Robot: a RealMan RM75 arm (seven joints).
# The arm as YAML. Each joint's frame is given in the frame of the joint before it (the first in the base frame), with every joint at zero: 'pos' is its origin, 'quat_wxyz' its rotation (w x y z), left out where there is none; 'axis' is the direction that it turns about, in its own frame. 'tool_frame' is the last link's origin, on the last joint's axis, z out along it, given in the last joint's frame.
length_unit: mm
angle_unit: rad
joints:
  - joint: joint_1
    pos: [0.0, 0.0, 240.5]
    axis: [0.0, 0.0, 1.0]
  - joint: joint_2
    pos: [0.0, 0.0, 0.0]
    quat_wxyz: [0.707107, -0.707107, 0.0, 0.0]
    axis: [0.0, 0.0, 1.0]
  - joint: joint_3
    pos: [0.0, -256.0, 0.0]
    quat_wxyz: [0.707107, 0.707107, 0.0, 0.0]
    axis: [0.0, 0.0, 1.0]
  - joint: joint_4
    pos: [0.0, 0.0, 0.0]
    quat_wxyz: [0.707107, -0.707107, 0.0, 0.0]
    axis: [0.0, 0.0, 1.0]
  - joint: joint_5
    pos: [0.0, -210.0, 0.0]
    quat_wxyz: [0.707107, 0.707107, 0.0, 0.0]
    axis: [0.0, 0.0, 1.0]
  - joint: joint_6
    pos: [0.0, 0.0, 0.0]
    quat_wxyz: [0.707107, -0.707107, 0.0, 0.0]
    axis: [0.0, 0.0, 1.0]
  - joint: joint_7
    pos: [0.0, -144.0, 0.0]
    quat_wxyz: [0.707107, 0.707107, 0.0, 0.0]
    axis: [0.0, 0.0, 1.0]
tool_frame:
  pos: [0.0, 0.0, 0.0]
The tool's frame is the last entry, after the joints.
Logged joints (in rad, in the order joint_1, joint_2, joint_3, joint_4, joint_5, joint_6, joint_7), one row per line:
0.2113 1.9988 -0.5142 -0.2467 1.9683 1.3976 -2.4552
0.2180 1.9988 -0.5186 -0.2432 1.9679 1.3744 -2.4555
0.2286 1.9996 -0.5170 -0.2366 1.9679 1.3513 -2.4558
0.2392 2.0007 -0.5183 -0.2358 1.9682 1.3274 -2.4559
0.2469 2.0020 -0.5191 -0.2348 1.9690 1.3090 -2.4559
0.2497 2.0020 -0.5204 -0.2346 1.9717 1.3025 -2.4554
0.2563 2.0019 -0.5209 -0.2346 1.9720 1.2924 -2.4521
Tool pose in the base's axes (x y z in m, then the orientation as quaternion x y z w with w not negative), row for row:
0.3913 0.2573 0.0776 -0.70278 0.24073 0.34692 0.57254
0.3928 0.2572 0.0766 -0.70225 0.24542 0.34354 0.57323
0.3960 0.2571 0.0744 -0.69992 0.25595 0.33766 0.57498
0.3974 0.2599 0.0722 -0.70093 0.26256 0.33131 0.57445
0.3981 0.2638 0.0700 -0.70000 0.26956 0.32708 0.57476
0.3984 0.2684 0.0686 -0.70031 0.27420 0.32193 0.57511
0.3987 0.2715 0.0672 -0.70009 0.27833 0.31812 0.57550
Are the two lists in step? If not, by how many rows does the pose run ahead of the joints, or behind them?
The pose runs 2 rows behind the joints: the pose in row i belongs to the joints in row i - 2.
